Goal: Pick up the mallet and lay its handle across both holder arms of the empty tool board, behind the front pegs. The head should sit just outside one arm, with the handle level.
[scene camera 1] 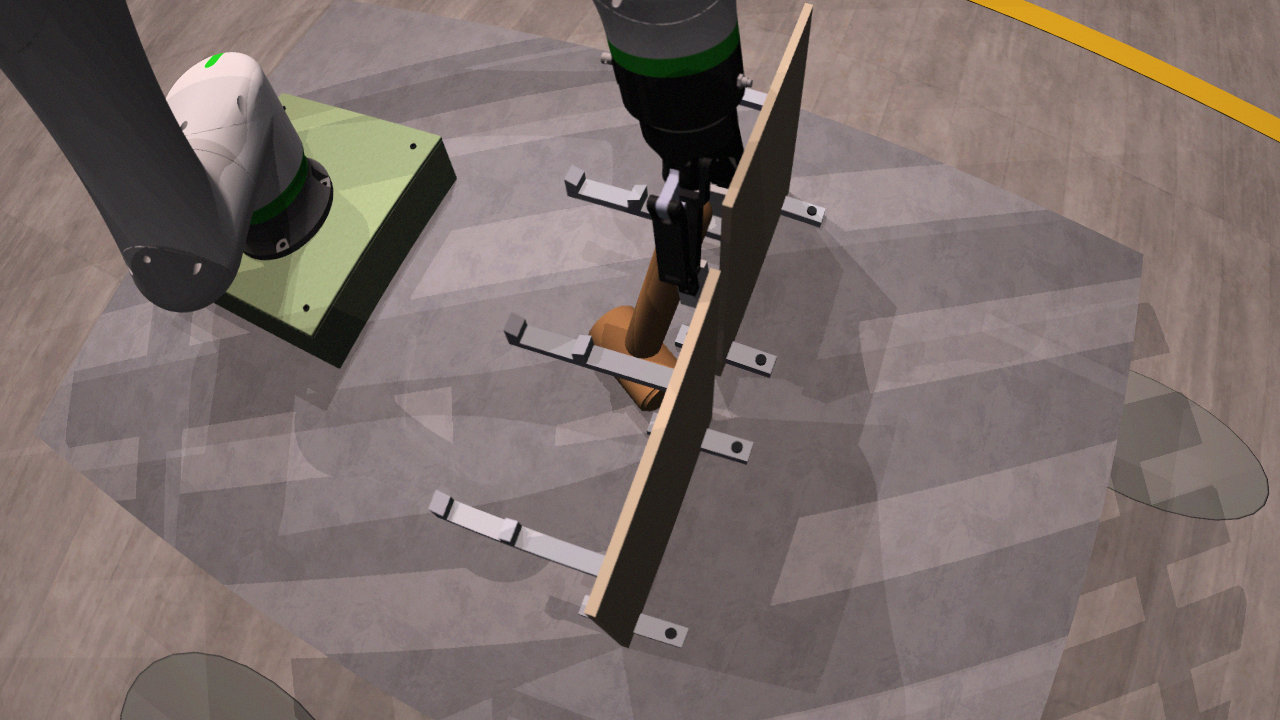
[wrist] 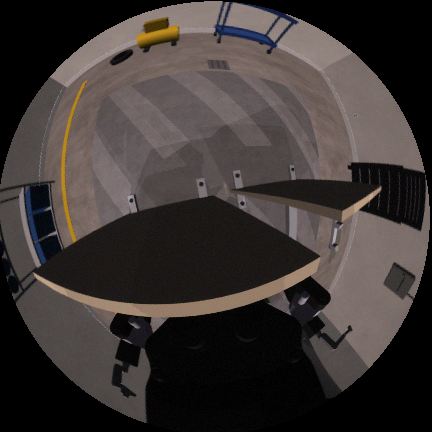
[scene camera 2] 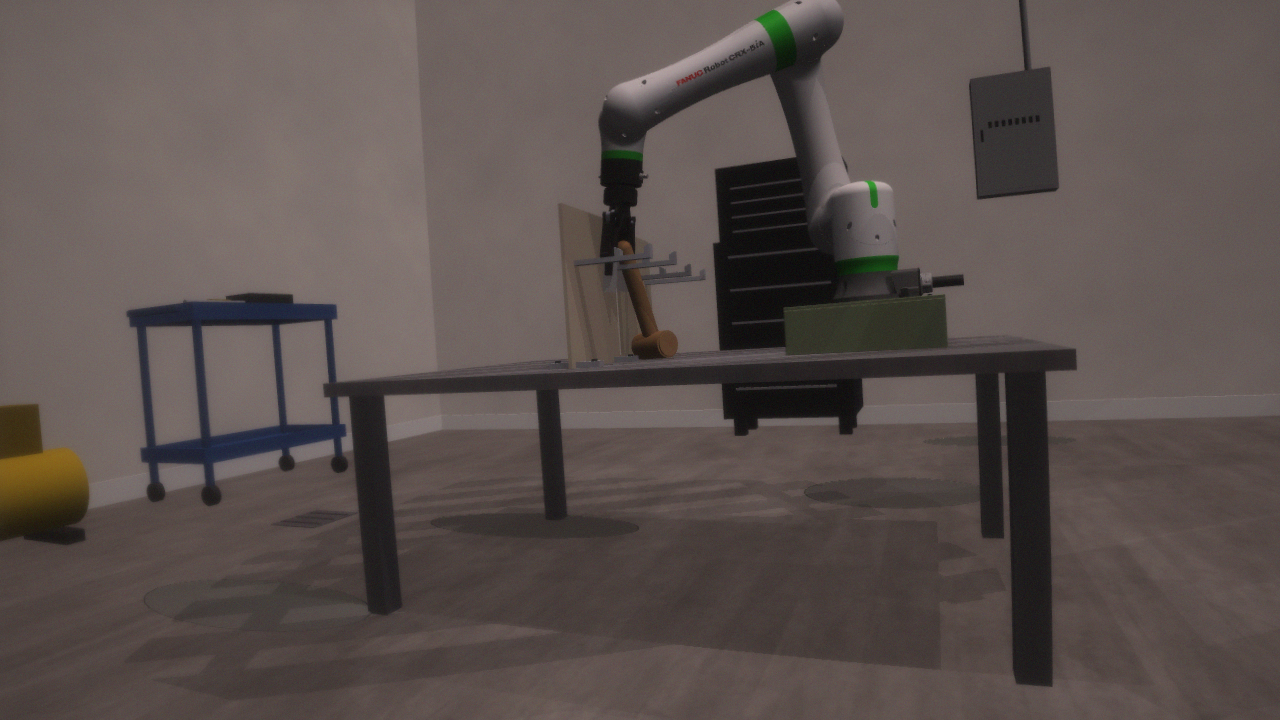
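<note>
The wooden mallet (scene camera 1: 654, 308) (scene camera 2: 642, 300) stands on the table with its head (scene camera 1: 617, 344) (scene camera 2: 655, 344) down and its handle leaning up. My gripper (scene camera 1: 694, 268) (scene camera 2: 620, 259) points down beside the boards and is shut on the mallet's upper handle, with its fingers fairly wide apart. The handle's end shows beside the fingers; the contact is partly hidden. Two upright boards stand in line: a near one (scene camera 1: 675, 465) and a far one (scene camera 1: 771, 170). The near board's holder arms (scene camera 1: 626, 365) (scene camera 1: 559, 550) carry pegs and no tool. In the wrist view the fingertips and mallet are hidden.
Far-board arms (scene camera 1: 608, 192) reach out beside the gripper. The boards' steel feet (scene camera 1: 660, 629) (scene camera 1: 750, 358) lie on the table. The green robot base (scene camera 1: 375, 170) (scene camera 2: 863, 324) stands across from the boards. The far board's edge passes very close to the gripper.
</note>
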